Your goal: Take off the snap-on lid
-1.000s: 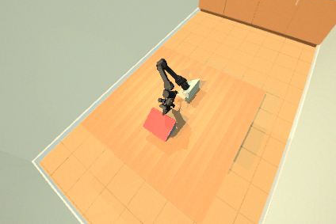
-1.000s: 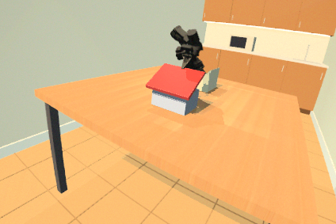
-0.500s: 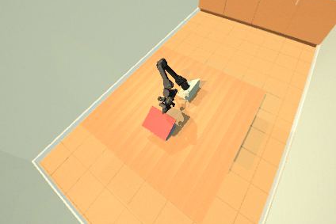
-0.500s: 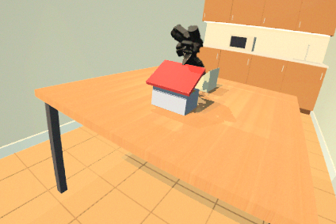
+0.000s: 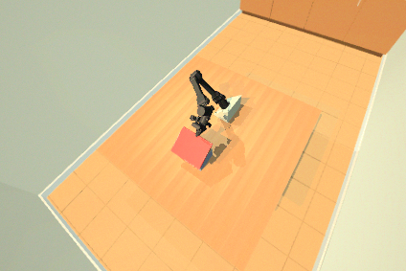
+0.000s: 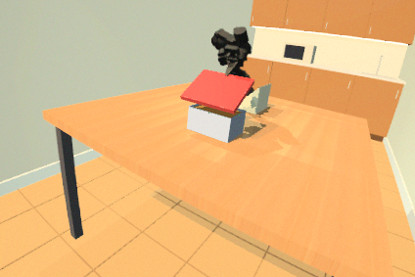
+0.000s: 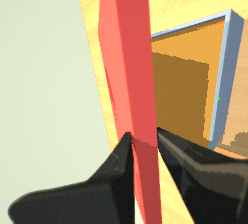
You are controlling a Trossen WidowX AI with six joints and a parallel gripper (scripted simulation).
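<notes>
My gripper tip is 7 cm short of the lid and 4 cm above it. Round my gripper tip: storage box 5 cm ahead, 18 cm below.
</notes>
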